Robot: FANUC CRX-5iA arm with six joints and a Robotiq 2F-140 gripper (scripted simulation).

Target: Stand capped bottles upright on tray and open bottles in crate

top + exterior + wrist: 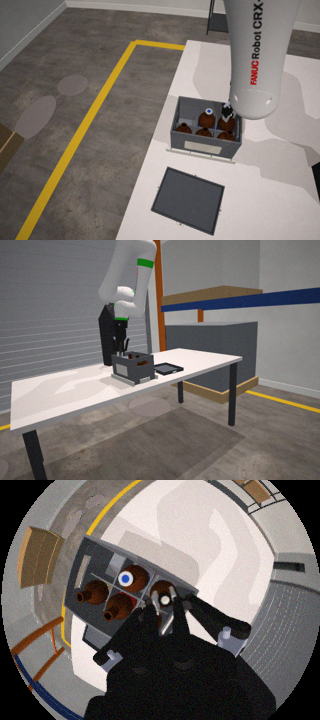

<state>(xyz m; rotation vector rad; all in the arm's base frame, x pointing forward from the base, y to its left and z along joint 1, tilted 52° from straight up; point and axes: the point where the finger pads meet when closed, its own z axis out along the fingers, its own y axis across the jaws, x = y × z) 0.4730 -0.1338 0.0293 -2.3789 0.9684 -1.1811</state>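
My hand is 80 mm short of the grey crate, 80 mm above it and 60 mm to the right of it. Round my hand: flat tray (350 mm to the left, 150 mm below, 50 mm ahead).
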